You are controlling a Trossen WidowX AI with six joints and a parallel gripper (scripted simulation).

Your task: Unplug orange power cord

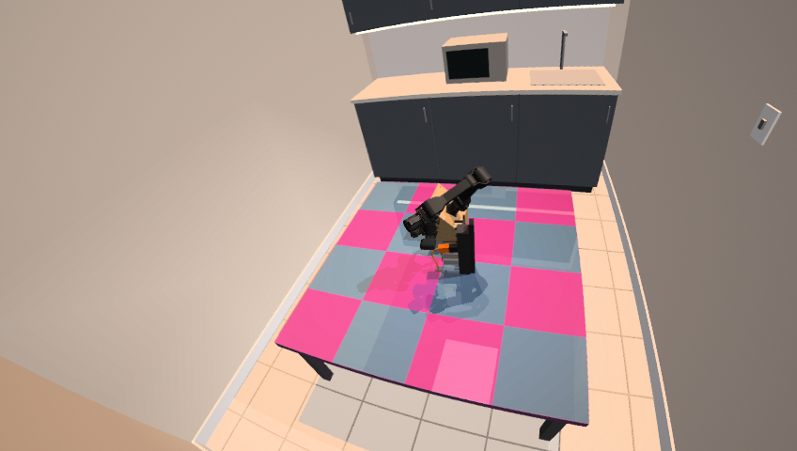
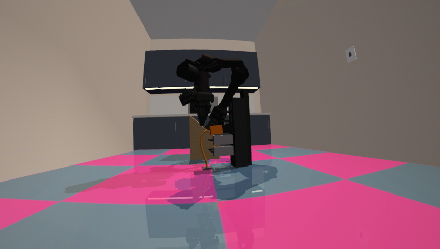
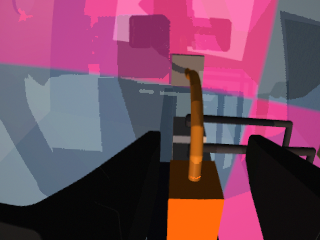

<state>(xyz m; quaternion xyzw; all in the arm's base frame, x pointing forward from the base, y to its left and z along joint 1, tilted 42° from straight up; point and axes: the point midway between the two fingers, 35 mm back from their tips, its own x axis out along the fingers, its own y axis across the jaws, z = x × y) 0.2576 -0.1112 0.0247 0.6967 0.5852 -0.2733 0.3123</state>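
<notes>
My gripper tip is 7 cm to the right of the orange plug and 1 cm above it.
</notes>
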